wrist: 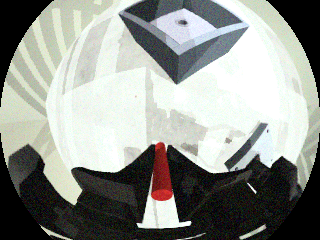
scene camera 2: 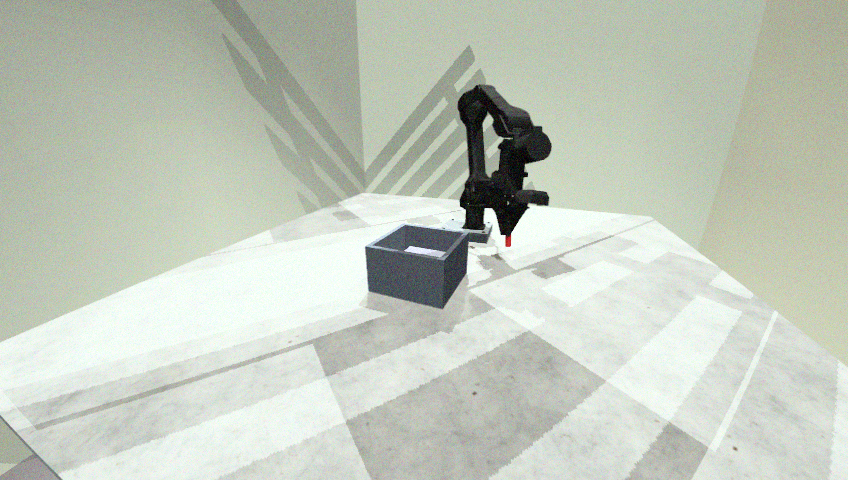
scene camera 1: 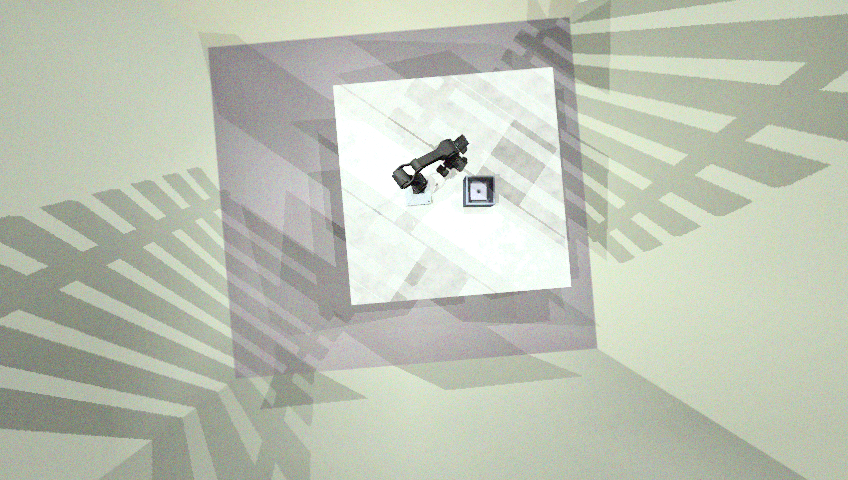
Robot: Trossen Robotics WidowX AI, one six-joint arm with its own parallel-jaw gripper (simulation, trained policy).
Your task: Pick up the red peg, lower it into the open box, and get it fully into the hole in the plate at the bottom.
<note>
I see my gripper, a red peg and a pale plate.
My gripper shows as well in the wrist view.
</note>
